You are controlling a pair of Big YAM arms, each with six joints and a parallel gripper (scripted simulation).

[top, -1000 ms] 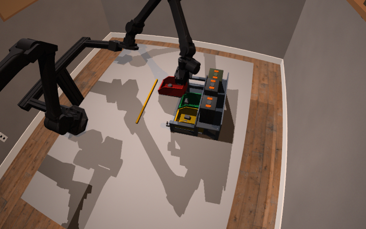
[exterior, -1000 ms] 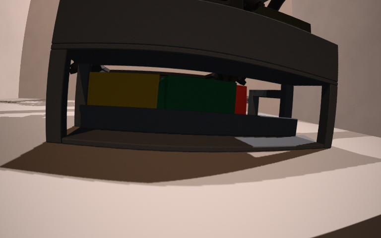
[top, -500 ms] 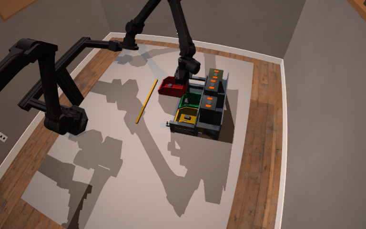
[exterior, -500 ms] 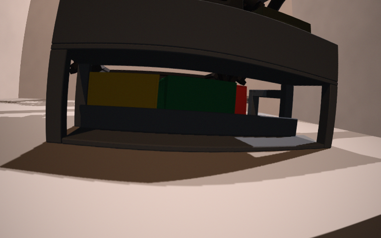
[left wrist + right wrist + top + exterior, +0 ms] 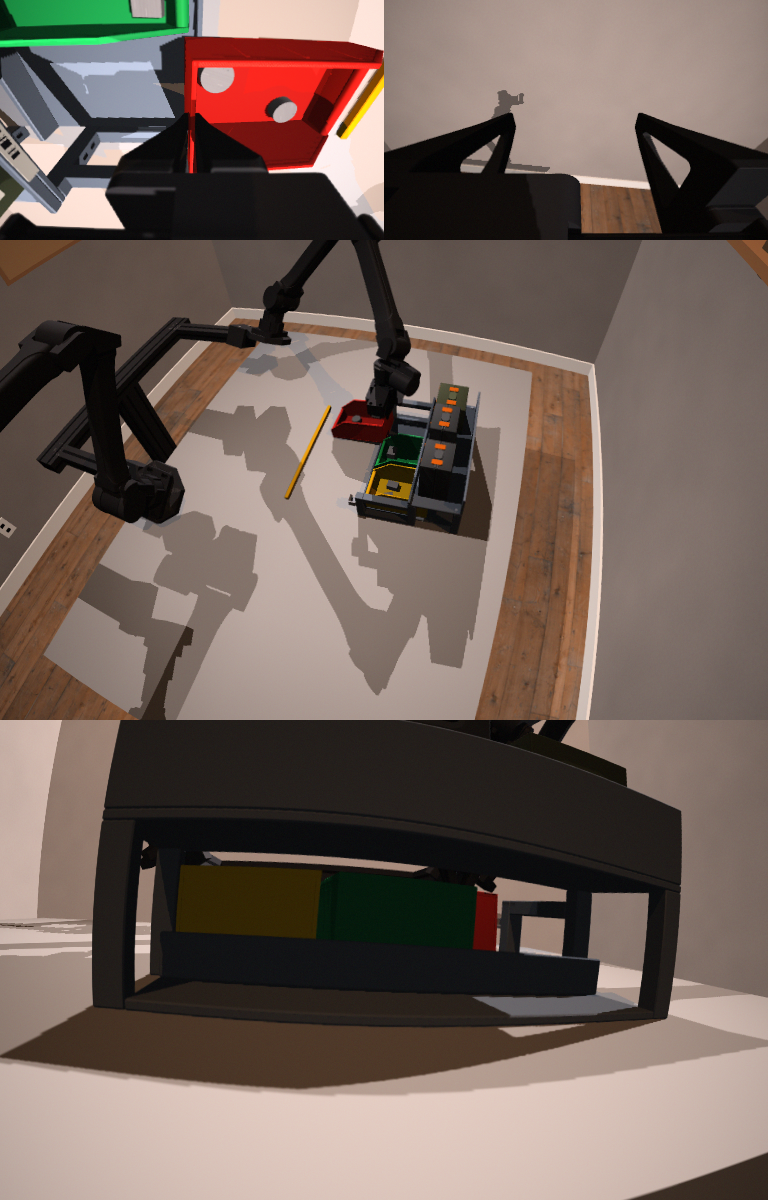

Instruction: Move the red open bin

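My left hand is 80 mm past the red open bin and 40 mm above it. Round my left hand: grey shelf (120 mm ahead, 100 mm to the right, 20 mm below); then green bin (100 mm to the right, 90 mm ahead, 40 mm below).
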